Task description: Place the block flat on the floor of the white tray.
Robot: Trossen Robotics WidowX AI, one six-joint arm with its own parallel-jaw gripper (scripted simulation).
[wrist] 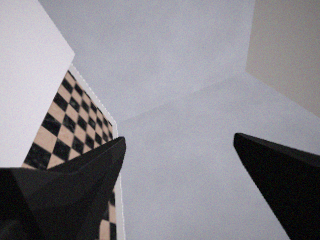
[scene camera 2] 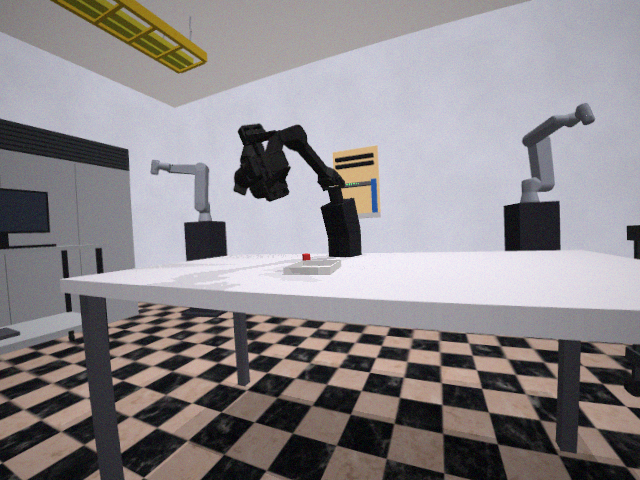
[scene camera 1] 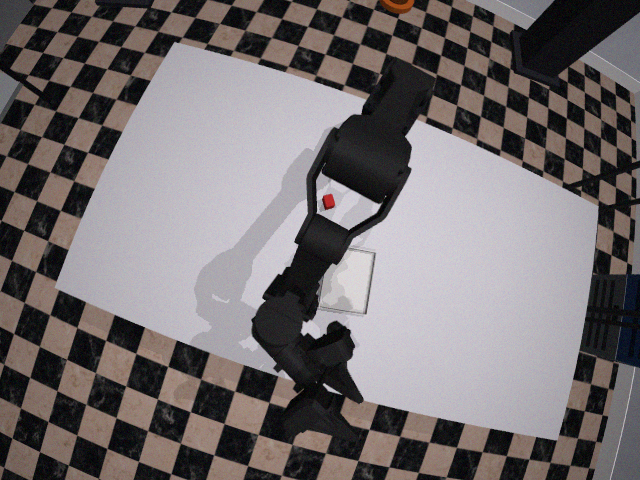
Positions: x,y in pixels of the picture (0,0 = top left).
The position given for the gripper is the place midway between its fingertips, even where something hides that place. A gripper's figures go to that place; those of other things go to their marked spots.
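The gripper (scene camera 2: pixel 281 149) is 63 cm from the lens, while a white tray (scene camera 2: pixel 305 267) sits 72 cm from the lens.
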